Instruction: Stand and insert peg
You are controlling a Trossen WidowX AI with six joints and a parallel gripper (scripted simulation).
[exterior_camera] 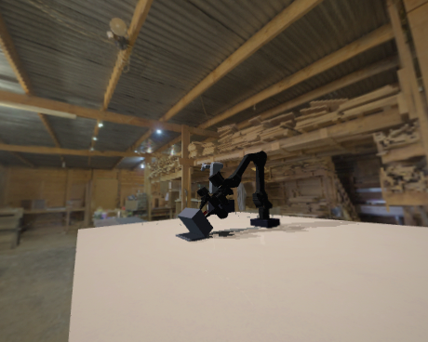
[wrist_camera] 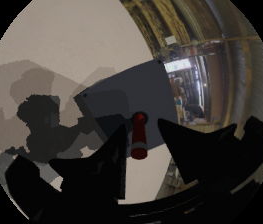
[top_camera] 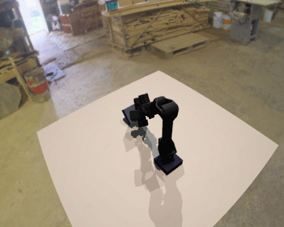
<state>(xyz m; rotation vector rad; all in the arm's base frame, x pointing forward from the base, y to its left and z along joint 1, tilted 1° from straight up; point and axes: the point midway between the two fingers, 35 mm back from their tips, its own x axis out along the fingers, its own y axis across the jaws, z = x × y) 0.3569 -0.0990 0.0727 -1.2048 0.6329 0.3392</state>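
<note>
Now: the peg 2 cm behind my gripper tip and 1 cm above it. From my gripper tip the other things lie so: sloped panel: 3 cm ahead, 1 cm to the right, 3 cm below.
</note>
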